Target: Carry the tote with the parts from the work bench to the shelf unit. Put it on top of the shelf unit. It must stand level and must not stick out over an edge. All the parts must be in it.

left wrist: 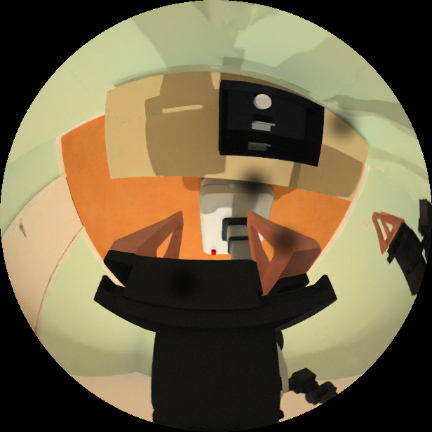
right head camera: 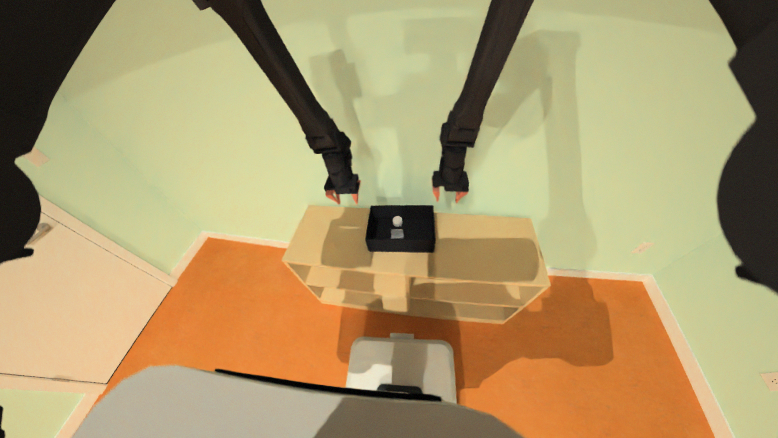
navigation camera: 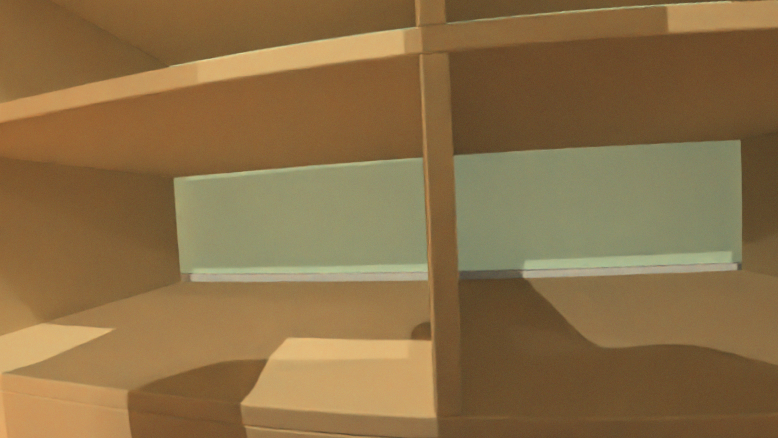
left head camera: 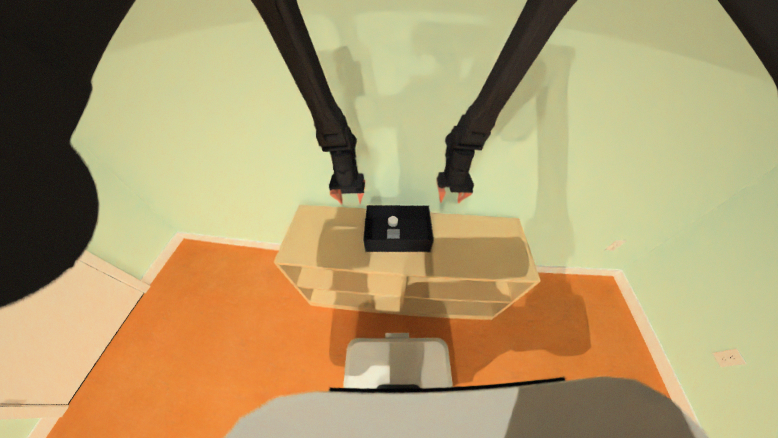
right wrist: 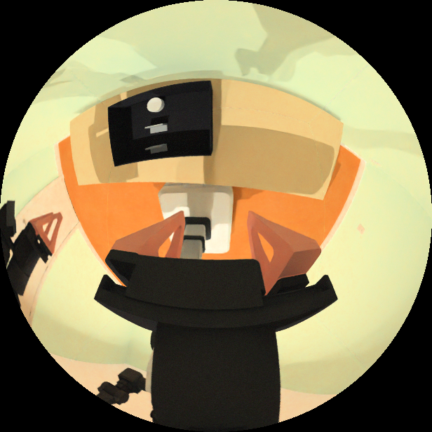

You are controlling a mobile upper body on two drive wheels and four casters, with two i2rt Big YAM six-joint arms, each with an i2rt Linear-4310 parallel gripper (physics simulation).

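Places are measured from the left arm's base along level axes (x back, y right, z up), in millimetres.
Pixels of known places: left gripper, fingertip midpoint: (right head camera: 348,202) (left head camera: 351,202); right gripper, fingertip midpoint: (right head camera: 446,201) (left head camera: 449,201).
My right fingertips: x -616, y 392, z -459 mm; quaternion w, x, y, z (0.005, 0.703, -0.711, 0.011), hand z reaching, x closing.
Note:
For each thing: its top centre in the pictures, then the offset to it from my right fingertips. "spot": a spot on its surface instead. Level surfaces: height alone.
- black tote, middle of its top: (right head camera: 400,221) (left head camera: 398,221) dx -109, dy -167, dz -241 mm
- tan shelf unit, surface spot: (left head camera: 326,250) spot: dx -16, dy -502, dz -341 mm
- white round part, middle of its top: (right head camera: 397,219) (left head camera: 392,219) dx -179, dy -189, dz -314 mm
- grey part, middle of its top: (right head camera: 396,231) (left head camera: 393,231) dx -96, dy -187, dz -298 mm
- orange floor, its level: dz -950 mm
- unit's centre divider, middle of its top: (navigation camera: 429,131) dx -79, dy -123, dz -625 mm
The black tote (left head camera: 397,245) (right head camera: 400,244) (left wrist: 295,155) (right wrist: 190,150) stands level on the tan shelf unit (left head camera: 326,250) (right head camera: 337,250) (left wrist: 135,125) (right wrist: 275,110), close to its far edge; no overhang shows. Inside lie a white round part (left head camera: 392,220) (left wrist: 262,101) (right wrist: 155,104) and a grey part (left head camera: 393,233) (left wrist: 261,126). Another grey piece (left wrist: 258,146) shows below it; whether it is separate is unclear. My left gripper (left head camera: 350,200) (right head camera: 347,200) (left wrist: 214,216) and right gripper (left head camera: 450,199) (right head camera: 447,199) (right wrist: 216,215) are part-open and empty, apart from the tote.
My white base (left head camera: 362,353) (right head camera: 364,356) is in front of the shelf unit on the orange floor (left head camera: 190,326). The green wall (left head camera: 217,136) is behind the unit. A pale door (right head camera: 70,304) is at the left. The navigation camera faces the unit's centre divider (navigation camera: 440,217).

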